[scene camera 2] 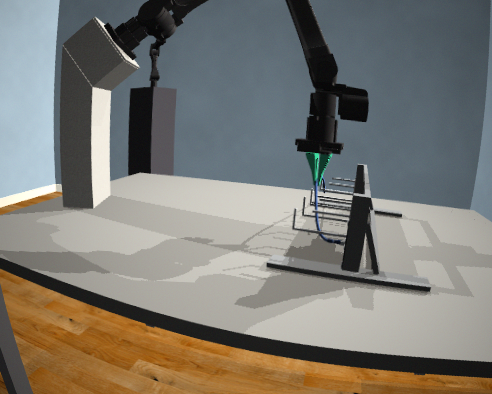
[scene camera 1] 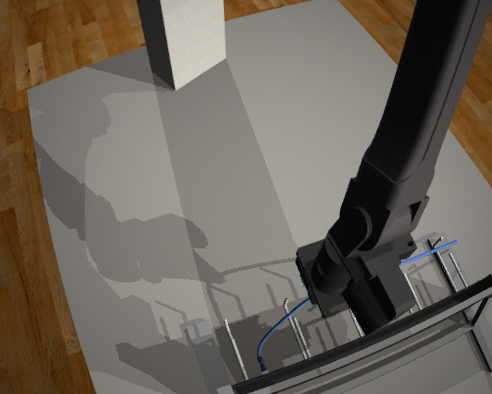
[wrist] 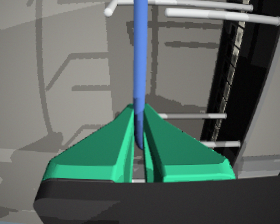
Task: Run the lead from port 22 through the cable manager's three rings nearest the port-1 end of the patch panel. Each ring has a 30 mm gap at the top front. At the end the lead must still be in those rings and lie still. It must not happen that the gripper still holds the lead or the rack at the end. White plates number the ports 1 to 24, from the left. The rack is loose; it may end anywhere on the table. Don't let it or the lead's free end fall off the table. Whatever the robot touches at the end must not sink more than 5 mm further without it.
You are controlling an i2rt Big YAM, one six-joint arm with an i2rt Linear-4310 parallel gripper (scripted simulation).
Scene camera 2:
gripper: 316, 185
patch panel rack: 358, 225
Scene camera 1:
gripper: 319, 295
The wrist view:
gripper: 138, 112
patch panel rack: 238, 84
